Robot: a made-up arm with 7 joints. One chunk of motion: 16 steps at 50 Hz.
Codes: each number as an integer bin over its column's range. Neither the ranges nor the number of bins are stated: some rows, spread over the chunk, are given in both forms.
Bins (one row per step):
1: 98 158 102 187 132 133 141
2: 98 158 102 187 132 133 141
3: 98 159 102 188 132 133 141
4: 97 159 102 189 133 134 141
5: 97 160 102 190 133 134 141
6: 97 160 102 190 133 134 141
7: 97 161 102 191 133 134 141
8: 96 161 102 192 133 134 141
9: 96 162 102 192 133 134 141
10: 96 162 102 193 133 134 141
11: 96 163 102 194 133 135 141
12: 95 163 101 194 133 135 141
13: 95 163 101 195 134 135 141
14: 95 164 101 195 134 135 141
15: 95 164 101 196 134 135 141
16: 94 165 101 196 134 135 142
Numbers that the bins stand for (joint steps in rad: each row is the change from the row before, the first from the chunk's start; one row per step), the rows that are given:
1: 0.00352 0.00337 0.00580 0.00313 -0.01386 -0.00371 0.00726
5: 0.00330 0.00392 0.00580 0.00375 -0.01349 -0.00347 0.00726
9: 0.00308 0.00447 0.00580 0.00415 -0.01349 -0.00347 0.00726
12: 0.00286 0.00475 0.00560 0.00456 -0.01349 -0.00324 0.00726
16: 0.00264 0.00529 0.00560 0.00497 -0.01313 -0.00324 0.00754
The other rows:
2: 0.00352 0.00337 0.00580 0.00313 -0.01386 -0.00371 0.00726
3: 0.00352 0.00365 0.00580 0.00334 -0.01386 -0.00371 0.00726
4: 0.00330 0.00365 0.00580 0.00354 -0.01349 -0.00347 0.00726
6: 0.00330 0.00392 0.00580 0.00375 -0.01349 -0.00347 0.00726
7: 0.00330 0.00420 0.00580 0.00395 -0.01349 -0.00347 0.00726
8: 0.00308 0.00420 0.00580 0.00415 -0.01349 -0.00347 0.00726
10: 0.00308 0.00447 0.00580 0.00436 -0.01349 -0.00347 0.00726
11: 0.00308 0.00475 0.00580 0.00456 -0.01349 -0.00324 0.00726
13: 0.00286 0.00475 0.00560 0.00476 -0.01313 -0.00324 0.00726
14: 0.00286 0.00502 0.00560 0.00476 -0.01313 -0.00324 0.00726
15: 0.00286 0.00502 0.00560 0.00497 -0.01313 -0.00324 0.00726

